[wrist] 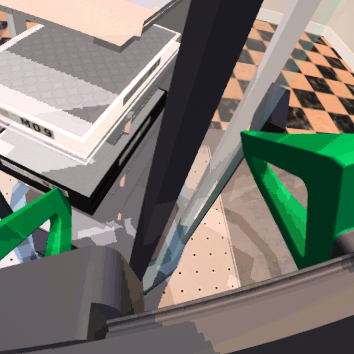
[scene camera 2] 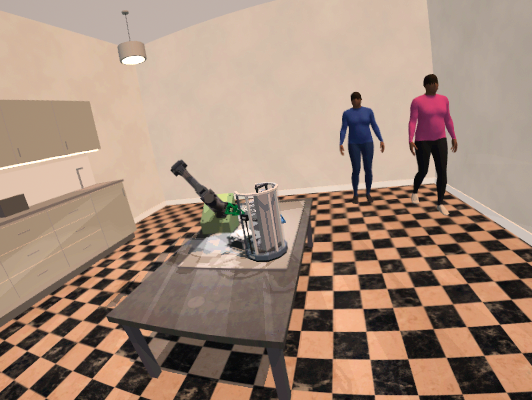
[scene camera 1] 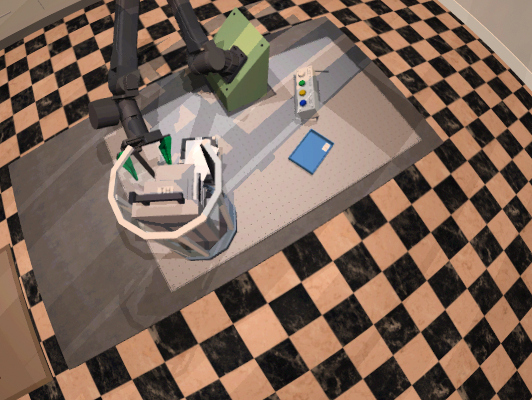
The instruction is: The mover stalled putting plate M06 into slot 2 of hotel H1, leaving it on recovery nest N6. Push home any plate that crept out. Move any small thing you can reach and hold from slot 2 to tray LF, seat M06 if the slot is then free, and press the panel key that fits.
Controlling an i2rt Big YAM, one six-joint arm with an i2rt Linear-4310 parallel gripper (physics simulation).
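Places are measured from the arm's base along level axes (x right, y ahead, z up), in centimetres.
Pixels of known places: gripper, fingertip midpoint: (wrist: 149, 170) (scene camera 2: 242, 213) (scene camera 1: 154, 173); arm's base, link origin: (scene camera 1: 233, 64).
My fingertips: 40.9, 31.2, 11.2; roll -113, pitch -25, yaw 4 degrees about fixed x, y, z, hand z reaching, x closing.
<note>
Ahead of a thing's pixels: the offset from my fingertips to its top centre, as dx, dy, dz. "spot": to the spot under its first point. Level surfaces: height alone.
My open, empty gripper (scene camera 1: 152, 171) (scene camera 2: 233, 209) (wrist: 150, 161) has its green fingers at the open side of hotel H1 {-2.2, +9.8, +15.0} (scene camera 1: 172, 175) (scene camera 2: 265, 215), with a dark upright bar {spot: +0.2, -1.7, +5.8} (wrist: 187, 105) between them in the wrist view. In that view a white-rimmed plate marked M09 {-3.7, +7.7, +1.7} (wrist: 75, 117) lies flat in the hotel, left of the bar. A black-edged plate {-3.6, +7.7, -3.6} (wrist: 62, 170) lies just below it; its label is unreadable. A white piece in a dark frame {-12.8, -6.2, -17.2} (scene camera 1: 196, 152) stands beside the hotel; I cannot tell whether it is M06 on N6. Slot 2 and any small thing in it cannot be made out.
A pale ring guard {spot: +8.5, +8.6, +13.1} (scene camera 1: 114, 202) with uprights surrounds the hotel. A blue tray {-50.0, +8.3, -24.6} (scene camera 1: 309, 152) with a white label lies on the perforated board {dz -26.3} (scene camera 1: 260, 200). The key panel {-63.2, -12.8, -17.9} (scene camera 1: 311, 97) has white, green, yellow and blue keys. A green angled block (scene camera 1: 250, 85) stands behind. Two people stand beyond the table.
</note>
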